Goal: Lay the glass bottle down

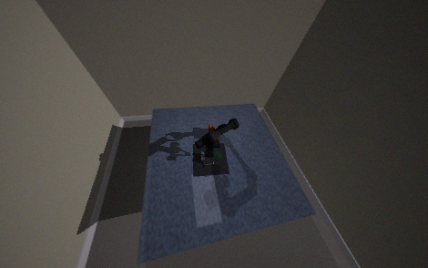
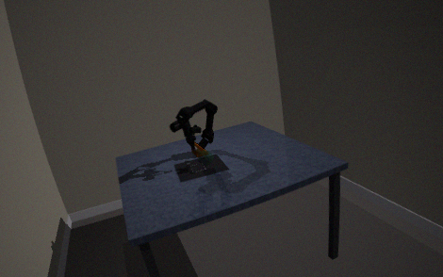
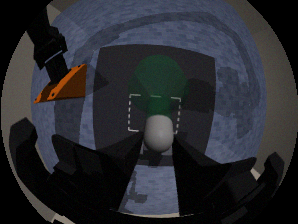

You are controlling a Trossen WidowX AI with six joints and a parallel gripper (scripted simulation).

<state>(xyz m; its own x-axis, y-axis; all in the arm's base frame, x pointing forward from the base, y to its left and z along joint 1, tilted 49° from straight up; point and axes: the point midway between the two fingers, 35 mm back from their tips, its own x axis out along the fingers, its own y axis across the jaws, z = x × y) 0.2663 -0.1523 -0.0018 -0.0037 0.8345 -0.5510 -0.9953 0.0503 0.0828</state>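
Now: the glass bottle 40 mm below my gripper tip and 30 mm to the left of it. Round my gripper tip: dark mat 140 mm below, 10 mm to the left.
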